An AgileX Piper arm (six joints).
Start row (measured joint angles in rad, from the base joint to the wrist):
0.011, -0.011, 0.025, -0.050, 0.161, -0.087
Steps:
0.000, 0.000, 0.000, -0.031, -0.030, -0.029
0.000, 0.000, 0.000, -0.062, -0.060, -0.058
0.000, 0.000, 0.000, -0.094, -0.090, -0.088
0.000, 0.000, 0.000, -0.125, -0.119, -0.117
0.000, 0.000, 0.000, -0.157, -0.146, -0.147
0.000, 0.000, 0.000, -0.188, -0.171, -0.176
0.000, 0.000, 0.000, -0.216, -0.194, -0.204
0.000, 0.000, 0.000, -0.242, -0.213, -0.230
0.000, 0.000, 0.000, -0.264, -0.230, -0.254
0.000, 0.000, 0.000, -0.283, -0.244, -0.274
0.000, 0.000, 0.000, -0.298, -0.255, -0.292
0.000, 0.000, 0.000, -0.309, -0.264, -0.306
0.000, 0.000, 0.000, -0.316, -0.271, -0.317
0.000, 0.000, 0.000, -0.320, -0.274, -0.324
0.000, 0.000, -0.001, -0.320, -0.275, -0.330
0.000, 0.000, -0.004, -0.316, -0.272, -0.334
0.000, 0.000, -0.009, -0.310, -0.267, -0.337
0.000, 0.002, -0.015, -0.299, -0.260, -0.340
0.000, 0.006, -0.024, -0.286, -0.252, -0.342
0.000, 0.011, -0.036, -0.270, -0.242, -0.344
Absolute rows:
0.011, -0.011, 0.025, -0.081, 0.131, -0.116
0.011, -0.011, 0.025, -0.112, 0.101, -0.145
0.011, -0.011, 0.025, -0.144, 0.071, -0.175
0.011, -0.011, 0.025, -0.175, 0.042, -0.204
0.011, -0.011, 0.025, -0.207, 0.015, -0.234
0.011, -0.011, 0.025, -0.238, -0.010, -0.263
0.011, -0.011, 0.025, -0.266, -0.033, -0.291
0.011, -0.011, 0.025, -0.292, -0.052, -0.317
0.011, -0.011, 0.025, -0.314, -0.069, -0.341
0.011, -0.011, 0.025, -0.333, -0.083, -0.361
0.011, -0.011, 0.025, -0.348, -0.094, -0.379
0.011, -0.011, 0.025, -0.359, -0.103, -0.393
0.011, -0.011, 0.025, -0.366, -0.110, -0.404
0.011, -0.011, 0.025, -0.370, -0.113, -0.411
0.011, -0.011, 0.024, -0.370, -0.114, -0.417
0.011, -0.011, 0.021, -0.366, -0.111, -0.421
0.011, -0.011, 0.016, -0.360, -0.106, -0.424
0.011, -0.009, 0.010, -0.349, -0.099, -0.427
0.011, -0.005, 0.001, -0.336, -0.091, -0.429
0.011, 0.000, -0.011, -0.320, -0.081, -0.431

